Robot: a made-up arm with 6 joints. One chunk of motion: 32 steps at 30 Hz.
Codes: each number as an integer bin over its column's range. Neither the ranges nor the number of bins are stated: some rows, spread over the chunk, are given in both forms.
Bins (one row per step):
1: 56 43 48 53 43 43
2: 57 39 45 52 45 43
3: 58 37 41 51 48 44
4: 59 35 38 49 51 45
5: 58 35 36 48 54 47
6: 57 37 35 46 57 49
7: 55 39 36 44 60 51
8: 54 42 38 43 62 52
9: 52 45 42 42 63 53
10: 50 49 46 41 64 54
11: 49 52 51 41 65 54
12: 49 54 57 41 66 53
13: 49 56 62 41 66 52
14: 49 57 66 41 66 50
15: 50 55 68 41 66 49
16: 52 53 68 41 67 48
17: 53 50 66 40 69 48
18: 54 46 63 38 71 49
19: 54 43 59 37 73 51
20: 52 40 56 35 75 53
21: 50 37 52 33 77 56
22: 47 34 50 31 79 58
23: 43 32 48 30 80 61
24: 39 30 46 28 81 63
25: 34 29 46 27 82 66
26: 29 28 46 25 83 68
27: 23 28 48 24 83 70
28: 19 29 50 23 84 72
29: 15 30 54 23 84 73
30: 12 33 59 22 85 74
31: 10 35 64 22 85 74
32: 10 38 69 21 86 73
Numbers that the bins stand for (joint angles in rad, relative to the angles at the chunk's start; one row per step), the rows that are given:
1: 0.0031 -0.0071 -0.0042 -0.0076 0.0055 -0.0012
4: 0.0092 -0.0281 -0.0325 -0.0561 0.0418 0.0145
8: -0.0009 -0.0097 -0.0325 -0.1288 0.0918 0.0697
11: -0.0110 0.0166 0.0042 -0.1530 0.1055 0.0855
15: -0.0090 0.0244 0.0523 -0.1530 0.1100 0.0461
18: -0.0009 0.0008 0.0382 -0.1894 0.1327 0.0461
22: -0.0151 -0.0307 0.0014 -0.2742 0.1691 0.1170
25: -0.0413 -0.0438 -0.0099 -0.3227 0.1827 0.1800
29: -0.0797 -0.0412 0.0127 -0.3712 0.1918 0.2352
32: -0.0898 -0.0202 0.0552 -0.3955 0.2009 0.2352
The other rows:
2: 0.0052 -0.0176 -0.0127 -0.0197 0.0145 -0.0012
3: 0.0072 -0.0228 -0.0240 -0.0318 0.0282 0.0067
5: 0.0072 -0.0281 -0.0382 -0.0682 0.0555 0.0303
6: 0.0052 -0.0228 -0.0410 -0.0924 0.0691 0.0461
7: 0.0011 -0.0176 -0.0382 -0.1167 0.0827 0.0618
9: -0.0049 -0.0018 -0.0212 -0.1409 0.0964 0.0776
10: -0.0090 0.0087 -0.0099 -0.1530 0.1009 0.0855
12: -0.0110 0.0218 0.0212 -0.1530 0.1100 0.0776
13: -0.0110 0.0271 0.0354 -0.1530 0.1100 0.0697
14: -0.0110 0.0297 0.0467 -0.1530 0.1100 0.0539
16: -0.0049 0.0192 0.0523 -0.1530 0.1145 0.0382
17: -0.0029 0.0113 0.0467 -0.1652 0.1236 0.0382
19: -0.0009 -0.0071 0.0269 -0.2015 0.1418 0.0618
20: -0.0049 -0.0149 0.0184 -0.2258 0.1509 0.0776
21: -0.0090 -0.0228 0.0071 -0.2500 0.1600 0.1012
23: -0.0231 -0.0360 -0.0042 -0.2864 0.1736 0.1406
24: -0.0312 -0.0412 -0.0099 -0.3106 0.1782 0.1564
26: -0.0514 -0.0465 -0.0099 -0.3470 0.1873 0.1958
27: -0.0635 -0.0465 -0.0042 -0.3591 0.1873 0.2115
28: -0.0716 -0.0438 0.0014 -0.3712 0.1918 0.2273
30: -0.0858 -0.0333 0.0269 -0.3833 0.1964 0.2430
31: -0.0898 -0.0281 0.0410 -0.3833 0.1964 0.2430

